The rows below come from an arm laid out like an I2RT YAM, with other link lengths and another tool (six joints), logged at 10 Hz.
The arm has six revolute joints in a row. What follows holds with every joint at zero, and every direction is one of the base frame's.
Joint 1 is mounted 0.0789 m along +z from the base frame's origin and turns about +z.
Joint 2 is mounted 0.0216 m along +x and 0.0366 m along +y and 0.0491 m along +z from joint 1 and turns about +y.
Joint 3 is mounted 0.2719 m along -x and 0.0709 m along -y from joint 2 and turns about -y.
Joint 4 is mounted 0.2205 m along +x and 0.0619 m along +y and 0.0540 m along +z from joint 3 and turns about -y.
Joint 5 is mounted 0.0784 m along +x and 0.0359 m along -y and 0.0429 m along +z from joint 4 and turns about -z.
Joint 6 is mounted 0.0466 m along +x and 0.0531 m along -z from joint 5 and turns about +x.
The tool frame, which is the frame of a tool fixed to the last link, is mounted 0.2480 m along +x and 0.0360 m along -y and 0.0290 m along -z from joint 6; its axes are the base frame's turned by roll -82.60, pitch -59.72 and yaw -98.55 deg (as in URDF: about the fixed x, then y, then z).
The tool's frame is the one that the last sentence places.
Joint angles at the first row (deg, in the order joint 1, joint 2, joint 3, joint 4, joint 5, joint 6):
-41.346 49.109 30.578 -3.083 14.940 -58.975
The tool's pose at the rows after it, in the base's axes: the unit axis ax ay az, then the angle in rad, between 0 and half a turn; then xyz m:
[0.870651, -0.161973, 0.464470, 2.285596, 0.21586, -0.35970, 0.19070]
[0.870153, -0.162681, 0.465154, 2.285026, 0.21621, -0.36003, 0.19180]
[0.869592, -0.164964, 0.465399, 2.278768, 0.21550, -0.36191, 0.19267]
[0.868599, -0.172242, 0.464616, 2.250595, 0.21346, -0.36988, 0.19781]
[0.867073, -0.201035, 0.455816, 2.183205, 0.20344, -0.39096, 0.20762]
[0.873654, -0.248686, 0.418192, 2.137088, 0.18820, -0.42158, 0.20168]
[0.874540, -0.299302, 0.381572, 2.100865, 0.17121, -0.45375, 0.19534]
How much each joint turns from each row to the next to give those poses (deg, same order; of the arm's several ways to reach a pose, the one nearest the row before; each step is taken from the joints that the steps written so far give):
-0.085 0.359 0.258 0.027 0.134 0.088
0.061 0.097 0.191 -0.018 0.087 0.088
-0.040 0.308 -0.100 0.630 0.336 0.000
0.052 1.561 0.098 2.293 1.645 -0.257
-0.193 4.414 0.865 4.883 4.582 -0.008
-1.557 8.573 3.720 2.784 4.841 1.317
-2.574 8.638 4.990 1.600 3.602 1.656

